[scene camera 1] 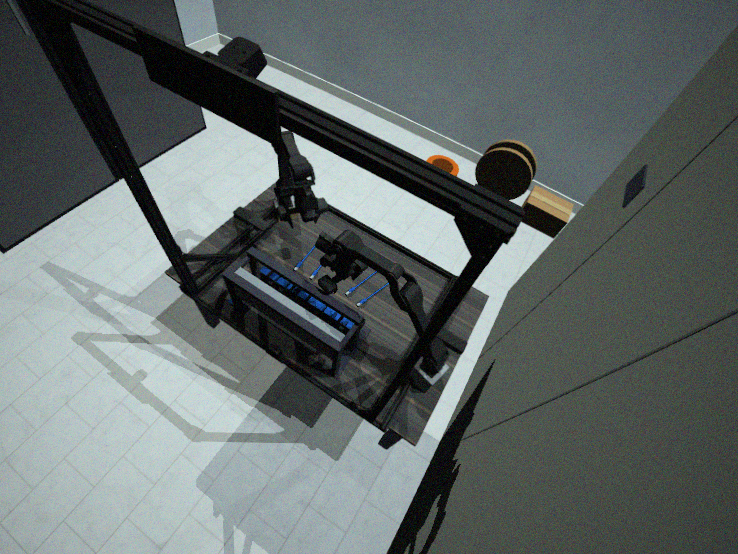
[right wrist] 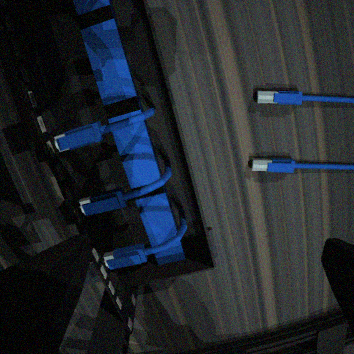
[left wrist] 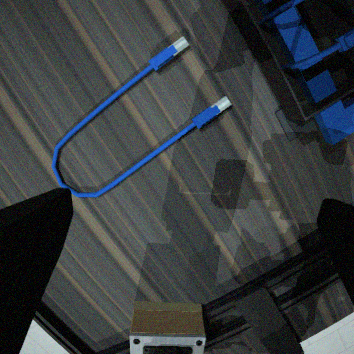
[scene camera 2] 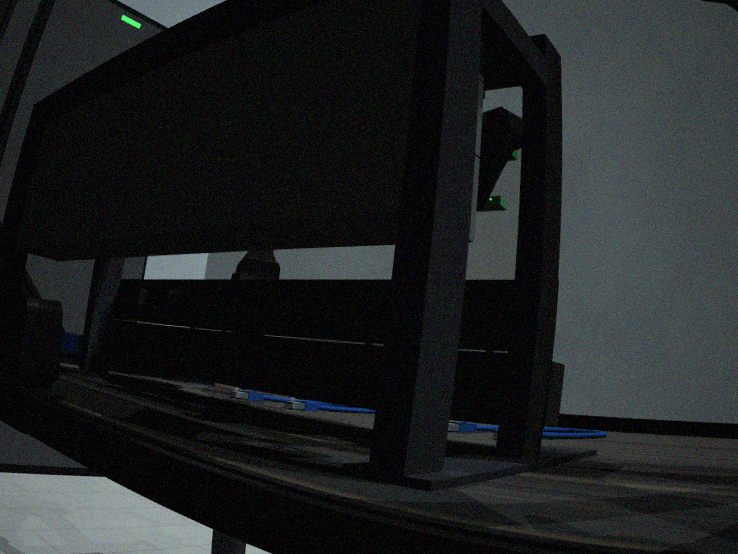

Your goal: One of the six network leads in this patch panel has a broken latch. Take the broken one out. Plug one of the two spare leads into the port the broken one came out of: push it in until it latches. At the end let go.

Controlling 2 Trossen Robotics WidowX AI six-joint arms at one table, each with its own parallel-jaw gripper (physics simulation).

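Pixels of known places: left gripper, fingertip midpoint: [scene camera 1: 303, 225] [left wrist: 200, 206]; right gripper, fingertip midpoint: [scene camera 1: 343, 286] [right wrist: 209, 250]; left arm's base, origin of the base link: [scene camera 1: 285, 203]; right arm's base, origin of the base link: [scene camera 1: 430, 366].
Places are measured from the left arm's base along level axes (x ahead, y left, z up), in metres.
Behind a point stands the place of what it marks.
Observation:
The patch panel [scene camera 1: 292, 305] [right wrist: 170, 145] is a dark framed box on the table, with blue leads in it. In the right wrist view several plugged leads show, among them an upper [right wrist: 82, 137] {z 0.026, x 0.600, y -0.015 m}, a middle [right wrist: 102, 202] {z 0.026, x 0.643, y 0.011 m} and a lower one [right wrist: 127, 257] {z 0.026, x 0.685, y 0.043 m}; which latch is broken I cannot tell. One U-shaped blue spare lead [left wrist: 145, 159] {z -0.063, x 0.267, y 0.036 m} lies on the table. The other spare [right wrist: 325, 99] {z -0.063, x 0.499, y 0.187 m} shows two clear-tipped plugs beside the panel. My left gripper [scene camera 1: 302, 219] {z 0.173, x 0.306, y 0.001 m} [left wrist: 200, 206] {z 0.173, x 0.306, y 0.001 m} is open and empty above the first spare. My right gripper [scene camera 1: 326, 262] [right wrist: 209, 250] {z 0.130, x 0.593, y 0.062 m} is open and empty above the panel's end.
A dark gantry beam [scene camera 1: 381, 158] {z 0.966, x 0.902, y -0.072 m} spans above the table, with a post [scene camera 1: 128, 172] {z 0.567, x 0.336, y -0.474 m} at the left. A brown-topped block [left wrist: 168, 320] {z -0.030, x 0.050, y -0.001 m} shows at the bottom of the left wrist view. In scene camera 2 the panel's uprights [scene camera 2: 444, 238] {z 0.026, x 0.841, y -0.047 m} hide much of the table.

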